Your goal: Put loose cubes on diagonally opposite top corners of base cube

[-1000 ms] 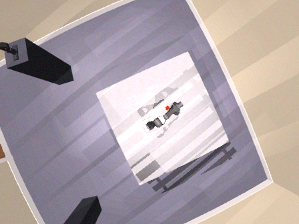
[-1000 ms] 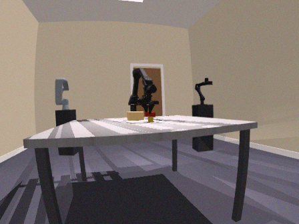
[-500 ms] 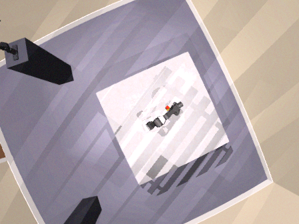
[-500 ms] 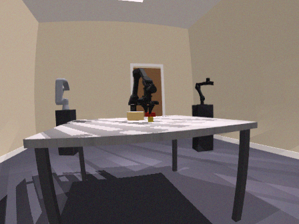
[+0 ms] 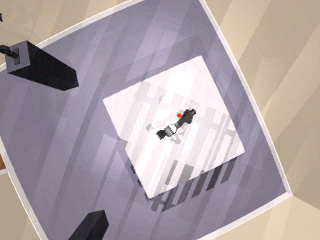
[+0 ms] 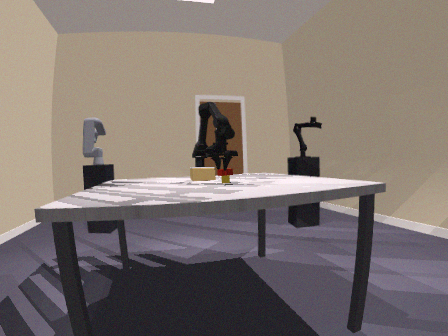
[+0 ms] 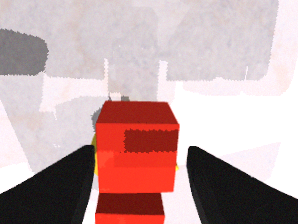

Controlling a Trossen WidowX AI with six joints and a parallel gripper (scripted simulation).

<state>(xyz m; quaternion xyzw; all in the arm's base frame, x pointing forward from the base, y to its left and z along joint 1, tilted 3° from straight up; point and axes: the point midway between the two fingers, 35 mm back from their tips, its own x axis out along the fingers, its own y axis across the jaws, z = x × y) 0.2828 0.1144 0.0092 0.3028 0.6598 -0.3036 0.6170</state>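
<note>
Now: gripper tip 5 cm above the yellow cube, 2 cm to the right of it and 1 cm past it.
</note>
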